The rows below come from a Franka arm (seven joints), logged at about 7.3 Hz.
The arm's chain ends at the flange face. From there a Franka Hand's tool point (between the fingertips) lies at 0.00 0.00 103.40 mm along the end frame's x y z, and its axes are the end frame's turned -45 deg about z.
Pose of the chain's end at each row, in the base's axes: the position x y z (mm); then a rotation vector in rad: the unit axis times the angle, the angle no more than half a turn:
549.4 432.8 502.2 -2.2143 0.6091 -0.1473
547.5 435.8 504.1 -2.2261 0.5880 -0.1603
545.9 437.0 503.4 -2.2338 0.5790 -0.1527
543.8 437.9 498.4 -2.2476 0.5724 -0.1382
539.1 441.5 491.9 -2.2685 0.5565 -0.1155
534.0 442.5 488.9 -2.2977 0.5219 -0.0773
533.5 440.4 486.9 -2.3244 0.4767 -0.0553
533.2 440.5 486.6 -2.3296 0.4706 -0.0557
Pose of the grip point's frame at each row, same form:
580.4 504.0 433.9 -2.3369 -0.2919 -0.5430
578.6 506.6 435.4 -2.3418 -0.3168 -0.5533
576.0 507.8 434.3 -2.3442 -0.3281 -0.5441
572.4 508.4 428.3 -2.3519 -0.3394 -0.5257
565.2 511.6 420.5 -2.3611 -0.3620 -0.4977
555.8 512.4 415.9 -2.3680 -0.4049 -0.4531
552.0 509.9 412.6 -2.3713 -0.4571 -0.4256
551.5 509.8 412.1 -2.3738 -0.4648 -0.4245

